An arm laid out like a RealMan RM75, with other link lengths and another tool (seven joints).
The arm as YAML. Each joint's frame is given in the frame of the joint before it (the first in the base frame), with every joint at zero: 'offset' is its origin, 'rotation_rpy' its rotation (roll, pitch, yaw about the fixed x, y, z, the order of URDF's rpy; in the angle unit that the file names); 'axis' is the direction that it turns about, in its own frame. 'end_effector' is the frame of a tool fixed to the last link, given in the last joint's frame.
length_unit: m
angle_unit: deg
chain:
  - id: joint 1
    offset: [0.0, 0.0, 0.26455]
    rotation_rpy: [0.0, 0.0, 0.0]
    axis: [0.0, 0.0, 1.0]
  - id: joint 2
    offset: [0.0, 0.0, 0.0]
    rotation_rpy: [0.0, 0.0, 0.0]
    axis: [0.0, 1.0, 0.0]
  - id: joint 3
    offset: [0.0, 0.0, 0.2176]
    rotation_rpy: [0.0, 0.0, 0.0]
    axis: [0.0, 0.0, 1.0]
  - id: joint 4
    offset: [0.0, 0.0, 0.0]
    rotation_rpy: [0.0, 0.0, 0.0]
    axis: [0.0, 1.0, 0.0]
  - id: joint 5
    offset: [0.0, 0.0, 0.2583]
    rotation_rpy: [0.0, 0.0, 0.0]
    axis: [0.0, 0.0, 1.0]
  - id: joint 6
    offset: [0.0, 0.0, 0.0]
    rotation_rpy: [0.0, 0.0, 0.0]
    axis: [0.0, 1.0, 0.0]
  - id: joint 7
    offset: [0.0, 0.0, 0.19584]
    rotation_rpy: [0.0, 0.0, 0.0]
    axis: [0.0, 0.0, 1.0]
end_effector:
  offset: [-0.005, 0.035, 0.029]
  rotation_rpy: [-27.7, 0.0, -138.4]
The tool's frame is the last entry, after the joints.
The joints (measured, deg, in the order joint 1, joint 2, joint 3, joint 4, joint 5, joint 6, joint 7), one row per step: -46.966, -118.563, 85.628, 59.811, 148.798, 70.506, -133.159; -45.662, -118.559, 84.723, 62.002, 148.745, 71.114, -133.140; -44.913, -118.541, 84.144, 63.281, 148.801, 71.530, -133.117; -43.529, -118.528, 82.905, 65.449, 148.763, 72.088, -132.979; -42.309, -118.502, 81.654, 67.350, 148.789, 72.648, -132.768; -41.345, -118.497, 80.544, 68.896, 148.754, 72.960, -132.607; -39.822, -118.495, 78.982, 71.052, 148.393, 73.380, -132.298; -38.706, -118.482, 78.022, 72.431, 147.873, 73.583, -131.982; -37.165, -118.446, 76.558, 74.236, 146.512, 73.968, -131.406; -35.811, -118.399, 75.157, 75.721, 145.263, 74.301, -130.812; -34.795, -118.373, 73.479, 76.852, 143.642, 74.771, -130.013; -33.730, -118.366, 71.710, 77.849, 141.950, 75.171, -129.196; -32.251, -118.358, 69.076, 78.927, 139.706, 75.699, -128.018; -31.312, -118.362, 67.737, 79.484, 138.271, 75.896, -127.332; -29.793, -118.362, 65.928, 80.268, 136.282, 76.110, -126.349
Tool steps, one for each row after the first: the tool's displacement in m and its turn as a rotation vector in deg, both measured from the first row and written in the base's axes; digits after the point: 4 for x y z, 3 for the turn. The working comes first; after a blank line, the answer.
Tool pose at each row, in the base's axes (x y z in m, rotation vector in deg; the steps are taken from these numbers as rounded here): -0.1422, 0.4221, -0.0911, -42.187, -142.111, -54.851; -0.1401, 0.4229, -0.0844, -41.419, -142.412, -56.485; -0.1394, 0.4235, -0.0799, -40.965, -142.463, -57.411; -0.1386, 0.4251, -0.0714, -39.907, -142.616, -59.369; -0.1387, 0.4268, -0.0629, -38.921, -142.599, -61.128; -0.1384, 0.4287, -0.0554, -38.065, -142.535, -62.864; -0.1389, 0.4305, -0.0450, -36.645, -142.624, -65.299; -0.1395, 0.4310, -0.0385, -35.698, -142.831, -66.892; -0.1393, 0.4309, -0.0297, -34.173, -143.662, -69.134; -0.1399, 0.4308, -0.0214, -32.784, -144.295, -71.167; -0.1391, 0.4307, -0.0132, -31.427, -145.316, -73.171; -0.1392, 0.4306, -0.0048, -29.865, -146.284, -75.313; -0.1417, 0.4306, 0.0075, -27.402, -147.348, -78.319; -0.1433, 0.4300, 0.0139, -26.031, -147.976, -80.054; -0.1473, 0.4288, 0.0231, -24.020, -148.610, -82.522

0.0021, 0.0008, 0.0067, 0.906, -1.029, 0.124; 0.0028, 0.0014, 0.0112, 1.473, -1.520, 0.214; 0.0036, 0.0030, 0.0197, 2.660, -2.612, 0.461; 0.0035, 0.0047, 0.0282, 3.794, -3.485, 0.713; 0.0038, 0.0066, 0.0357, 4.901, -4.319, 0.875; 0.0033, 0.0084, 0.0461, 6.396, -5.674, 1.224; 0.0027, 0.0089, 0.0526, 7.294, -6.699, 1.442; 0.0029, 0.0088, 0.0614, 8.316, -8.612, 1.812; 0.0023, 0.0087, 0.0697, 9.280, -10.269, 2.145; 0.0031, 0.0086, 0.0779, 10.011, -12.236, 2.405; 0.0030, 0.0085, 0.0863, 10.848, -14.269, 2.749; 0.0005, 0.0085, 0.0986, 12.172, -16.951, 3.402; -0.0011, 0.0079, 0.1050, 12.896, -18.525, 3.723; -0.0051, 0.0067, 0.1142, 14.037, -20.595, 4.224
